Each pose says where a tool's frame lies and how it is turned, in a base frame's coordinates. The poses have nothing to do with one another.
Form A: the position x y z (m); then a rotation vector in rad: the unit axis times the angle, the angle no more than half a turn.
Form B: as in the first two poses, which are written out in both.
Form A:
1: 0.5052 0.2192 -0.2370 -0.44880 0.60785 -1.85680
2: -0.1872 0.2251 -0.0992 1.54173 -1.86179 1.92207
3: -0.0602 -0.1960 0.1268 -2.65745 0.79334 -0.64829
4: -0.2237 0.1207 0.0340 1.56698 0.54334 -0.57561
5: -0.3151 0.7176 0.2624 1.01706 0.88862 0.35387
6: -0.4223 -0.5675 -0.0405 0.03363 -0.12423 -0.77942
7: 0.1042 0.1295 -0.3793 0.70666 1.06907 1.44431
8: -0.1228 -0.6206 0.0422 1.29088 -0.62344 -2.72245
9: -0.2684 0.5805 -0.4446 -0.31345 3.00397 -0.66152
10: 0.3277 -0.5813 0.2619 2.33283 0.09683 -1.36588
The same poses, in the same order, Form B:
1: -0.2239 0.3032 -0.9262 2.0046 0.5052 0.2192 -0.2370
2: 0.4992 -0.6029 0.6224 3.0883 -0.1872 0.2251 -0.0992
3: -0.9331 0.2786 -0.2276 2.8481 -0.0602 -0.1960 0.1268
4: 0.8926 0.3095 -0.3279 1.7556 -0.2237 0.1207 0.0340
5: 0.7285 0.6365 0.2535 1.3962 -0.3151 0.7176 0.2624
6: 0.0426 -0.1573 -0.9866 0.7900 -0.4223 -0.5675 -0.0405
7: 0.3660 0.5537 0.7480 1.9309 0.1042 0.1295 -0.3793
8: 0.4196 -0.2026 -0.8848 3.0768 -0.1228 -0.6206 0.0422
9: -0.1014 0.9716 -0.2140 3.0919 -0.2684 0.5805 -0.4446
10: 0.8624 0.0358 -0.5049 2.7050 0.3277 -0.5813 0.2619
